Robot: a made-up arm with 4 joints.
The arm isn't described. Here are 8 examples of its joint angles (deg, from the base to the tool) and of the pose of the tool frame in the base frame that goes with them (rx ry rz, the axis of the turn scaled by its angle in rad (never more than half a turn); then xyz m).
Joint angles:
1: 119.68 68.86 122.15 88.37
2: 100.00 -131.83 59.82 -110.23
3: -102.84 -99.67 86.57 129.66
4: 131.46 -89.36 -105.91 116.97
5: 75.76 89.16 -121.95 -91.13
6: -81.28 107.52 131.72 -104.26
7: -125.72 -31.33 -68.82 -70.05
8: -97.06 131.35 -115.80 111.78
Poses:
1: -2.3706 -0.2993 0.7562 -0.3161 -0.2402 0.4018
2: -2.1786 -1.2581 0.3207 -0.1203 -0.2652 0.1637
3: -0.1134 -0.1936 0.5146 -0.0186 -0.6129 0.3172
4: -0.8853 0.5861 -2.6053 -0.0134 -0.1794 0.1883
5: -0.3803 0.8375 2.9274 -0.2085 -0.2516 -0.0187
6: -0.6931 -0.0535 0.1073 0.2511 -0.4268 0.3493
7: -1.0032 2.6043 0.1004 0.0731 -0.6448 0.2831
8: 0.5368 -2.9283 -0.5446 0.3298 -0.4641 0.2057
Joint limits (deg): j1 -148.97..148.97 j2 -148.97..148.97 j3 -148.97..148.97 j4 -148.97..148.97
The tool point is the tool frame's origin. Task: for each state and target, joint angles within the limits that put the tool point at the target. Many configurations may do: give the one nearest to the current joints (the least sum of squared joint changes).
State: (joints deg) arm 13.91 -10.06 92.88 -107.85
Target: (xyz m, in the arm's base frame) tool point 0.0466 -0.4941 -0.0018
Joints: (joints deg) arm 55.79 17.42 130.42 -108.17
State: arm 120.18 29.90 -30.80 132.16
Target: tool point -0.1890 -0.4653 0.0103
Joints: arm 127.11 29.41 -29.10 140.77
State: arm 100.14 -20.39 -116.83 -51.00
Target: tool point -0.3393 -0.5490 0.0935
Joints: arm 97.29 22.32 -118.06 -66.26
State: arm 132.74 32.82 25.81 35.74
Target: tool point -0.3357 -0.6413 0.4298
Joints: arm 148.32 42.25 27.76 9.01
